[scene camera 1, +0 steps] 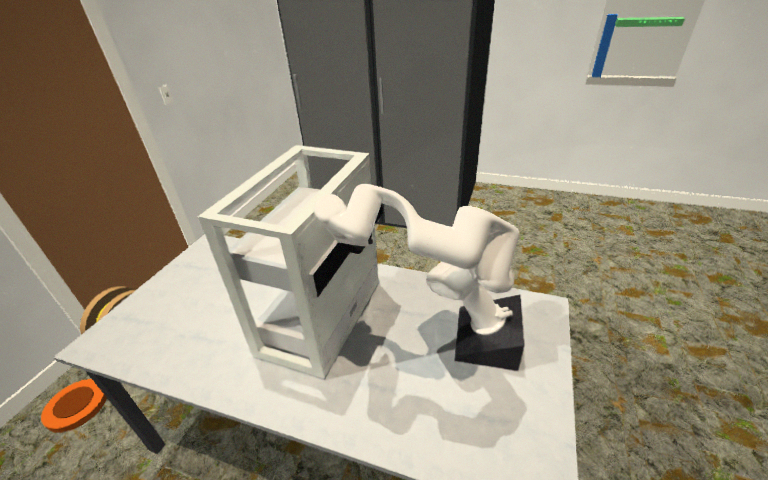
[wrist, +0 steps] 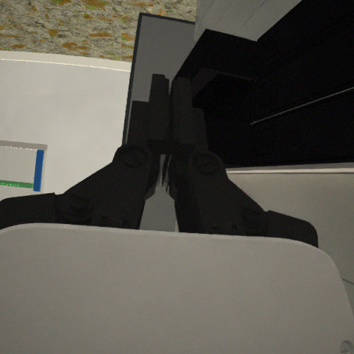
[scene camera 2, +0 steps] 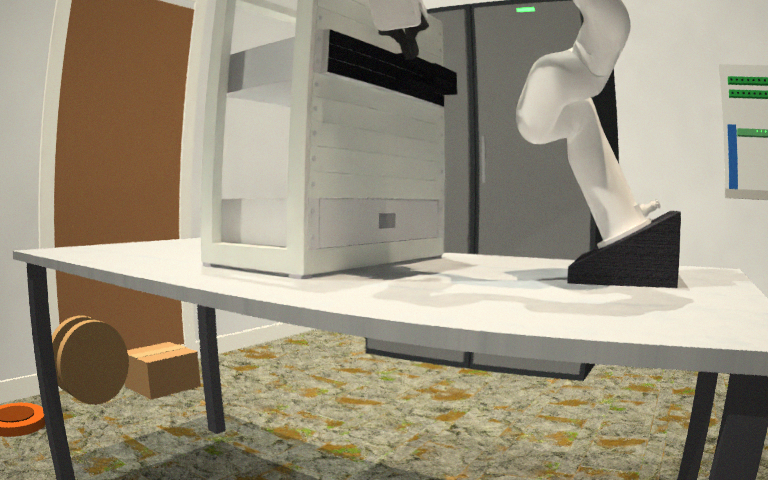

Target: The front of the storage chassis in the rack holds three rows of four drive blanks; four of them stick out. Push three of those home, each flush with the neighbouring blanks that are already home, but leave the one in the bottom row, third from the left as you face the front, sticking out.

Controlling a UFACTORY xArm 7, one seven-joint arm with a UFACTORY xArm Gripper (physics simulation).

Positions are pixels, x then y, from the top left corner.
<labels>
pale rack: scene camera 1; wrist; scene camera 2 365, 123
same spot on pale rack: [wrist: 268, 85] = [scene camera 1: 346, 246]
</labels>
